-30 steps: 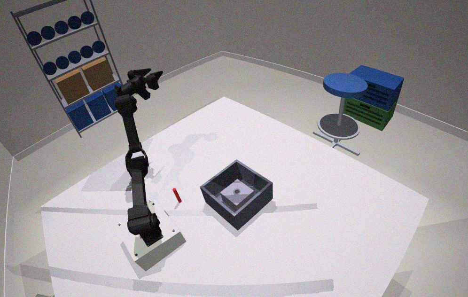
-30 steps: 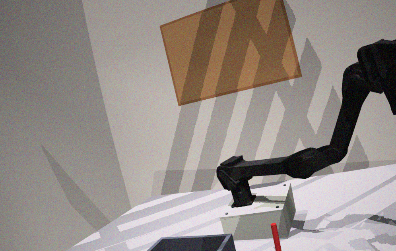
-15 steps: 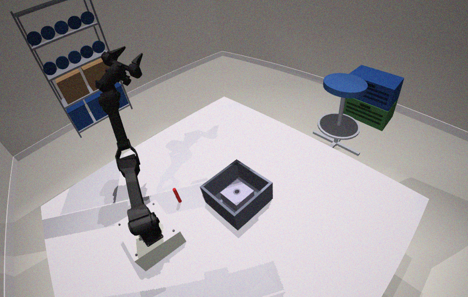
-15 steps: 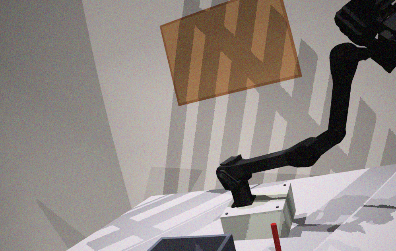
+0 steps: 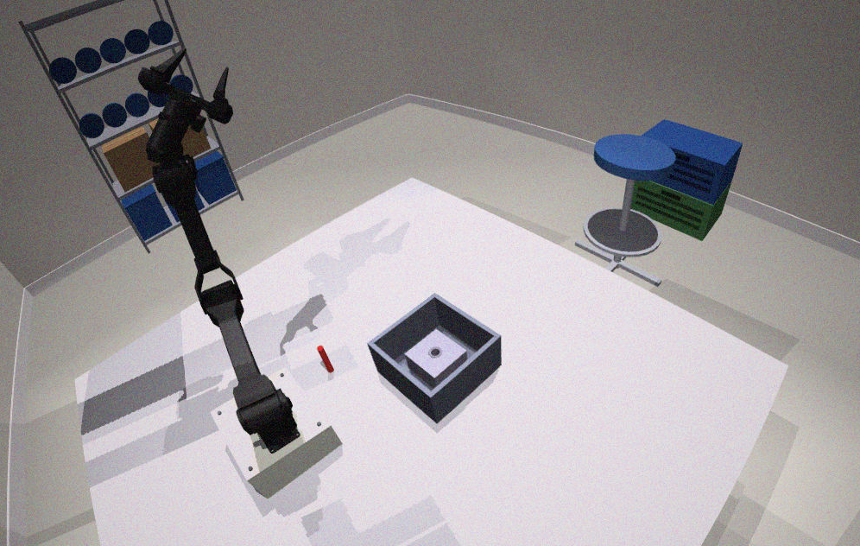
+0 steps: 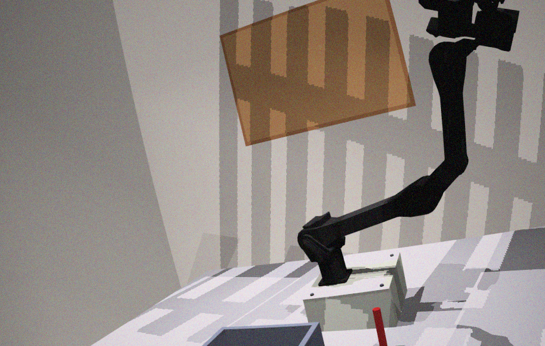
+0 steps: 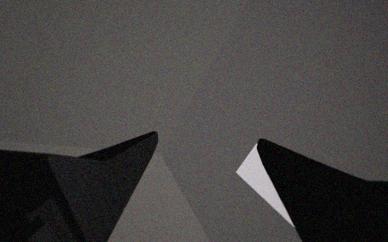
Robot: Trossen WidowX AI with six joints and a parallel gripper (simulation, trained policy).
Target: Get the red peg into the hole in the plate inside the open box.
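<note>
Now: the red peg 610 mm below my gripper tip, 260 mm to the right of it and 60 mm behind it. From my gripper tip the other things lie so: pale plate (610 mm below, 430 mm to the right, 110 mm ahead); dark grey box (620 mm below, 430 mm to the right, 110 mm ahead).
</note>
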